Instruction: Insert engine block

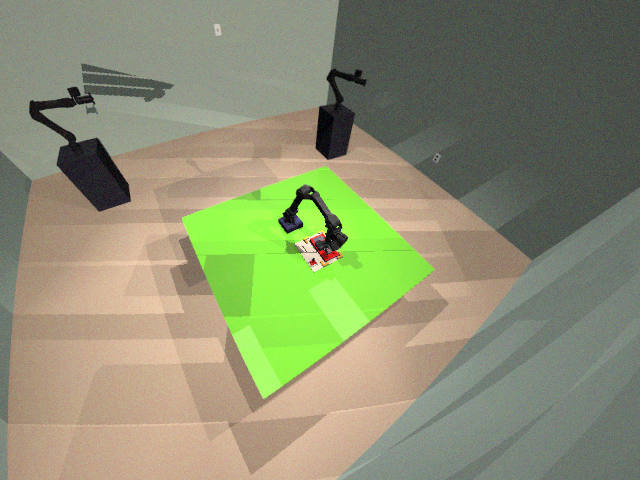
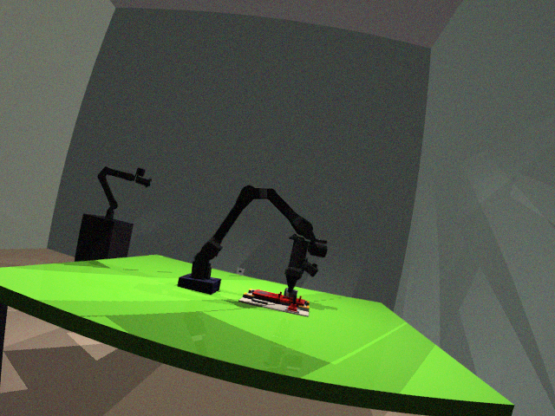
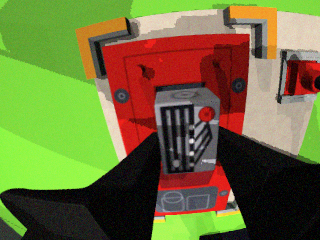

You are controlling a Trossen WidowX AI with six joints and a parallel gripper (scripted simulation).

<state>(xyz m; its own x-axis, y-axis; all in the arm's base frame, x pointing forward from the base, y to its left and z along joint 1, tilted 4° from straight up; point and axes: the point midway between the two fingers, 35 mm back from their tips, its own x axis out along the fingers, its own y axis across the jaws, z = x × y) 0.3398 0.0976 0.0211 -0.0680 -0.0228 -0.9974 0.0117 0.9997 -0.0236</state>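
Right now my gripper tip is 4 cm past the beige base plate, 4 cm above it and 3 cm to the left of it. Round my gripper tip: engine block: 1 cm below; black peg: 12 cm to the right, 2 cm below, 2 cm ahead.
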